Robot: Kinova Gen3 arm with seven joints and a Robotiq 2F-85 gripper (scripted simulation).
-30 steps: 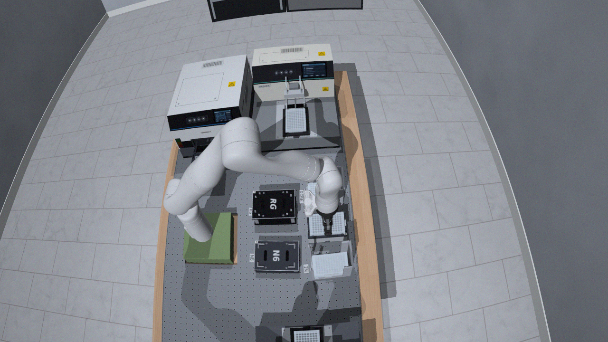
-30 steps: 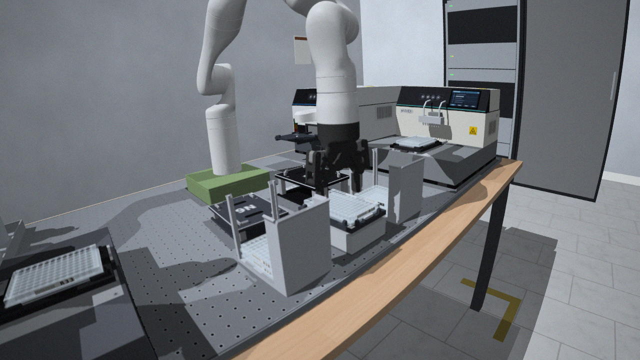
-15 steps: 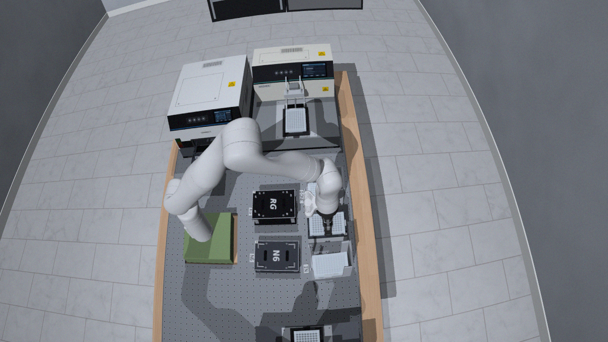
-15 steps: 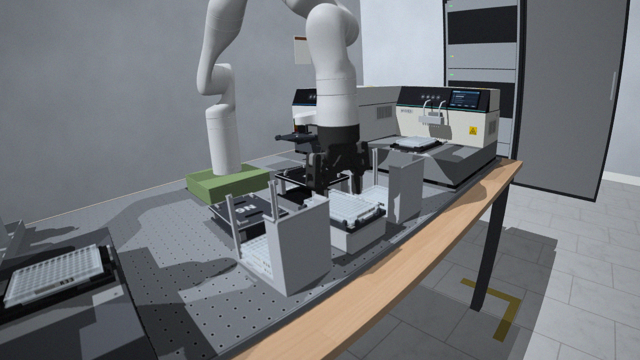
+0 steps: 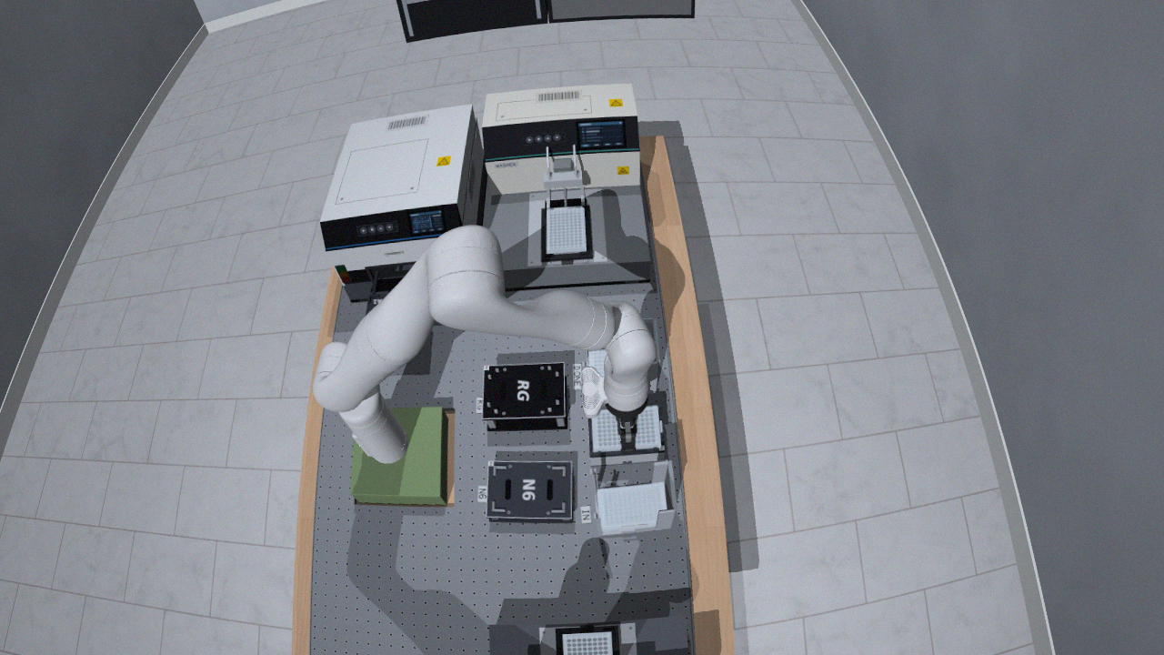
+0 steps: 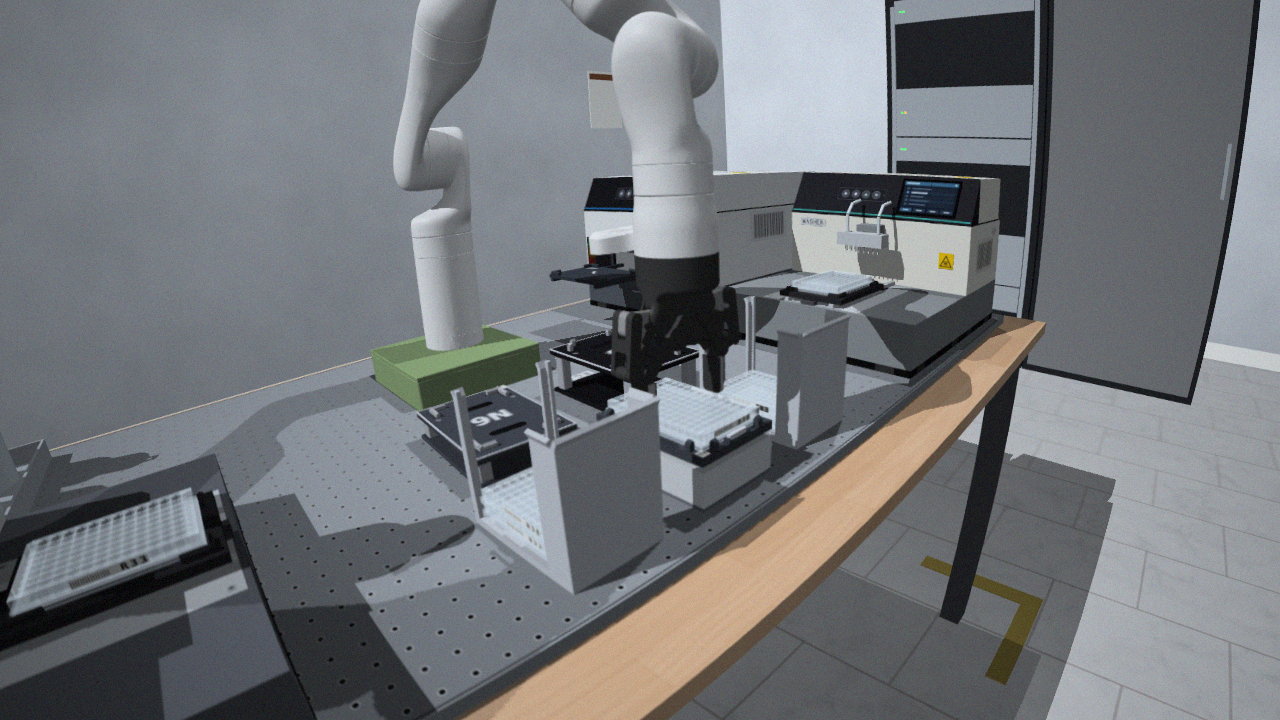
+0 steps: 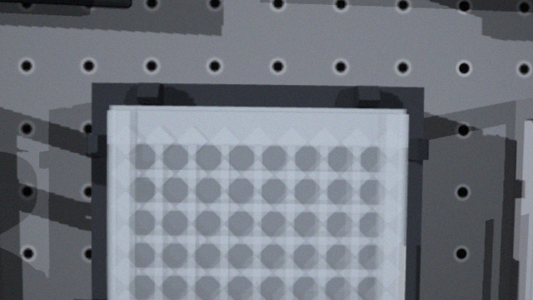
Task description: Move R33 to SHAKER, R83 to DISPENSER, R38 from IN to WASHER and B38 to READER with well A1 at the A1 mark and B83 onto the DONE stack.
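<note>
Right now my hand is 1 cm above the plate B38. The rest, counted from my hand: RG nest: 20 cm behind, 9 cm to the left, 2 cm below; plate R38: 15 cm to the right, 5 cm below, 1 cm ahead; plate B83: 15 cm to the left, 5 cm below.
</note>
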